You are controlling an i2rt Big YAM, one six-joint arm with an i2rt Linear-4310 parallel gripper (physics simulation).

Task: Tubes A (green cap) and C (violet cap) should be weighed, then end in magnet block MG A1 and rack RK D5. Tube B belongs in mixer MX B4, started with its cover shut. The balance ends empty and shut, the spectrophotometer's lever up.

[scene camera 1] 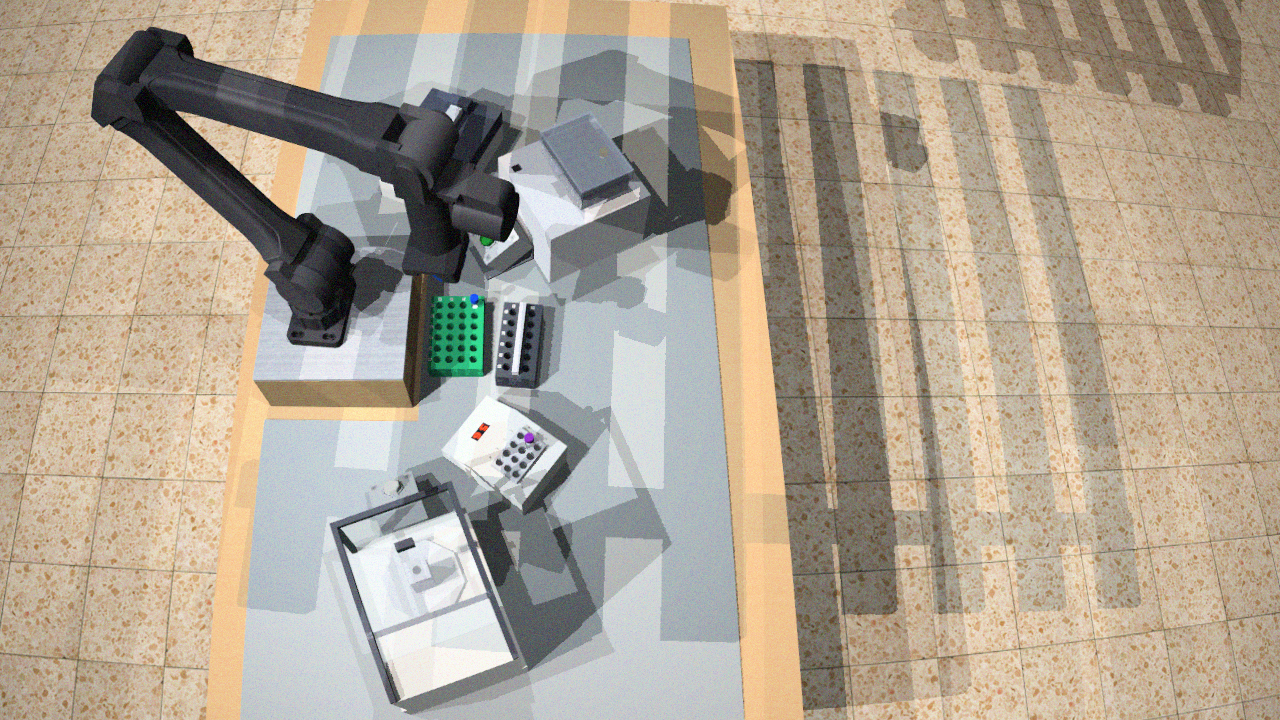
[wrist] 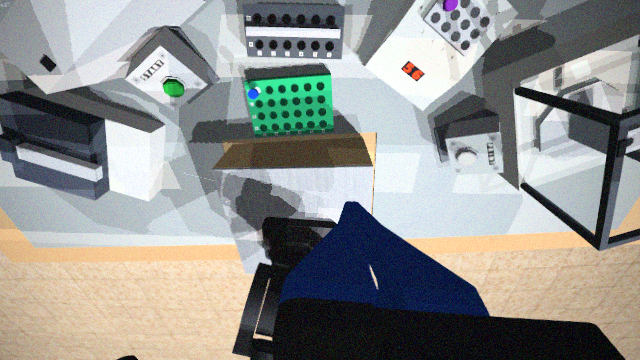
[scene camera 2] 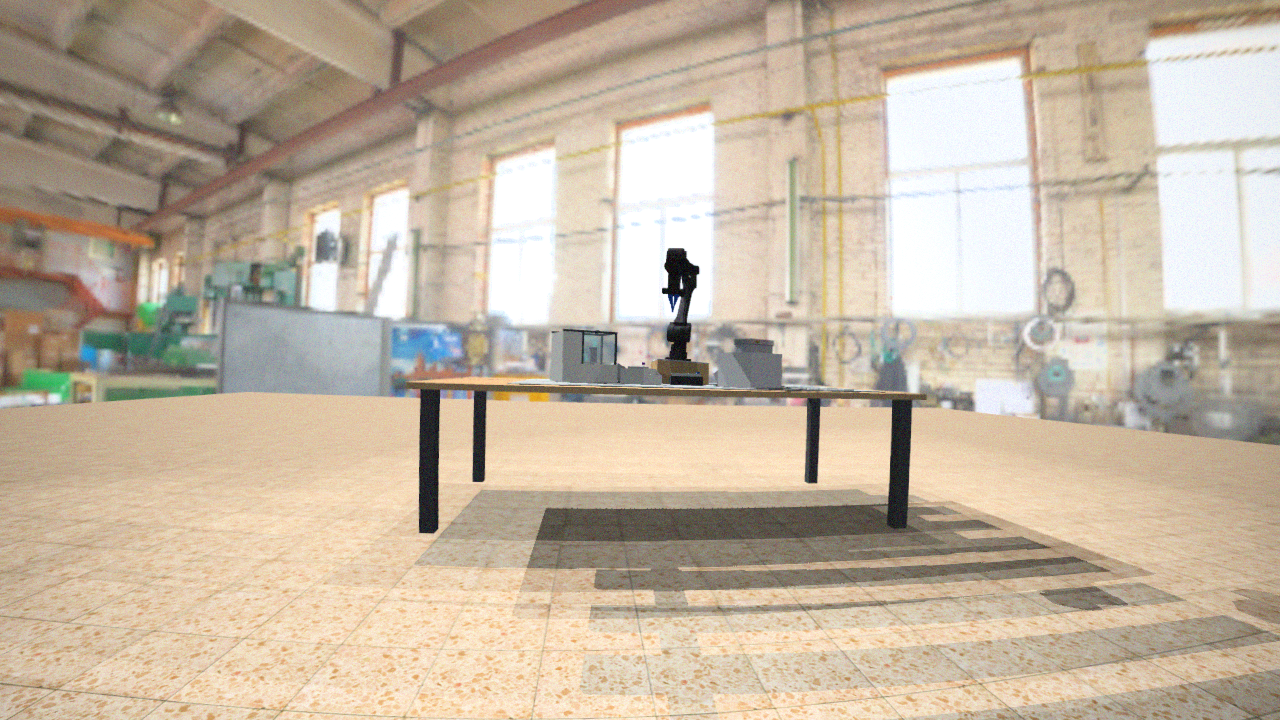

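Pixels of known places: gripper, between the fingertips: (scene camera 1: pixel 445 280) (wrist: pixel 350 211) (scene camera 2: pixel 672 312); arm's base, origin of its link: (scene camera 1: pixel 323 312) (wrist: pixel 300 238) (scene camera 2: pixel 677 361).
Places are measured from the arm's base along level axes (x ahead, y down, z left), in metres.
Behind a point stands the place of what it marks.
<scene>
My gripper (wrist: pixel 350 211) @[x 0.219, y -0.209, z -0.044 m] (scene camera 2: pixel 673 302) @[x 0.219, y -0.209, z -0.044 m] is shut and holds nothing. It hangs high over the arm's pedestal (scene camera 1: pixel 340 376) @[x 0.051, y -0.007, z -0.106 m] (wrist: pixel 313 178) @[x 0.121, y -0.005, z -0.018 m]; in the top scene view the arm hides it. A blue-capped tube (scene camera 1: pixel 473 297) @[x 0.223, y 0.045, z 0.072 m] (wrist: pixel 253 93) @[x 0.225, y 0.045, z 0.070 m] stands in a corner hole of the green rack (scene camera 1: pixel 439 357) @[x 0.180, y 0.072, z -0.024 m] (wrist: pixel 288 93) @[x 0.222, y 0.069, z 0.024 m]. A violet-capped tube (scene camera 1: pixel 529 436) @[x 0.337, y 0.011, z -0.161 m] (wrist: pixel 449 4) @[x 0.336, y 0.012, z -0.160 m] stands in the white block with the red display (scene camera 1: pixel 475 447) @[x 0.258, y 0.045, z -0.174 m] (wrist: pixel 398 53) @[x 0.283, y 0.048, z -0.123 m]. The black magnet block (scene camera 1: pixel 519 345) @[x 0.304, y 0.051, z -0.001 m] (wrist: pixel 293 32) @[x 0.302, y 0.051, z 0.014 m] beside the rack shows only empty holes. I see no green-capped tube.
The glass-walled balance (scene camera 1: pixel 393 503) @[x 0.182, y -0.114, z -0.314 m] (wrist: pixel 608 178) @[x 0.195, y -0.111, z -0.304 m] stands at one end, with a small button box (scene camera 1: pixel 393 490) @[x 0.151, y 0.025, z -0.258 m] (wrist: pixel 467 156) @[x 0.150, y 0.029, z -0.249 m] beside it. A START box with a green button (scene camera 1: pixel 487 240) @[x 0.232, y 0.030, z 0.170 m] (wrist: pixel 173 87) @[x 0.233, y 0.029, z 0.173 m], a large white device with a grey lid (scene camera 1: pixel 586 156) @[x 0.378, y -0.091, z 0.264 m] and the dark-topped spectrophotometer (wrist: pixel 53 154) @[x 0.136, y 0.008, z 0.372 m] stand at the other end.
</scene>
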